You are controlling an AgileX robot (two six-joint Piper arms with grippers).
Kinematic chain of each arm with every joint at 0, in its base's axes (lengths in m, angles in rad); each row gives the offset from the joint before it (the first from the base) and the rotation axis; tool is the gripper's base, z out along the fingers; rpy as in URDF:
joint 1: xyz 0 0 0.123 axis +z
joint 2: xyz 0 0 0 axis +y
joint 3: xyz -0.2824 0 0.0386 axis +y
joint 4: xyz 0.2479 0 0.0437 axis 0.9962 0 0.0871
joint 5: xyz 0 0 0 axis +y
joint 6: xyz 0.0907 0 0.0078 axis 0.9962 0 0.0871
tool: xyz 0 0 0 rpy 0 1.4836 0
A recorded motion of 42 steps. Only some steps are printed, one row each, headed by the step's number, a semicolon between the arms.
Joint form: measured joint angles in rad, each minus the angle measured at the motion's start. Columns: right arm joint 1, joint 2, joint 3, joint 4, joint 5, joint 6; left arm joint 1, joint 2, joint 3, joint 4, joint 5, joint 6.
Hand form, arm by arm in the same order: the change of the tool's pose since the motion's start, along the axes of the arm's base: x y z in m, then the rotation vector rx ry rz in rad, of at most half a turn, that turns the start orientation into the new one. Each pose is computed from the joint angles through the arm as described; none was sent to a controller.
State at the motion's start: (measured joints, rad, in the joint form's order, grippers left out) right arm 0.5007 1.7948 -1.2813 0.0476 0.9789 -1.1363; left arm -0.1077 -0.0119 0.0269 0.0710 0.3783 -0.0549
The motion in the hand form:
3: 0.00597 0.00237 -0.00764 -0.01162 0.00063 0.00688; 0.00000 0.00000 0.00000 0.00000 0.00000 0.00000
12: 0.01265 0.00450 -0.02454 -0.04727 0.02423 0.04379; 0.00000 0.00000 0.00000 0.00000 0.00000 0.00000
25: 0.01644 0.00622 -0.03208 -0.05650 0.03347 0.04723; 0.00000 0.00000 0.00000 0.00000 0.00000 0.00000
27: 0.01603 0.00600 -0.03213 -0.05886 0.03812 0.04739; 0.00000 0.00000 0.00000 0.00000 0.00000 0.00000
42: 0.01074 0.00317 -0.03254 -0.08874 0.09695 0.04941; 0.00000 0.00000 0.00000 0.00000 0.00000 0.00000
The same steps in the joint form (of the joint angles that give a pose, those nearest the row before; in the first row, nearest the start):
3: 0.0000 0.0319 -0.0143 -0.0101 -0.0114 -0.0031; 0.0000 0.0000 0.0000 0.0000 0.0000 0.0000
12: 0.0000 0.0870 -0.0267 -0.0278 -0.0155 -0.0323; 0.0000 0.0000 0.0000 0.0000 0.0000 0.0000
25: 0.0000 0.1144 -0.0370 -0.0320 -0.0200 -0.0338; 0.0000 0.0000 0.0000 0.0000 0.0000 0.0000
27: 0.0000 0.1144 -0.0370 -0.0320 -0.0148 -0.0338; 0.0000 0.0000 0.0000 0.0000 0.0000 0.0000
42: 0.0000 0.1144 -0.0370 -0.0320 0.0512 -0.0338; 0.0000 0.0000 0.0000 0.0000 0.0000 0.0000

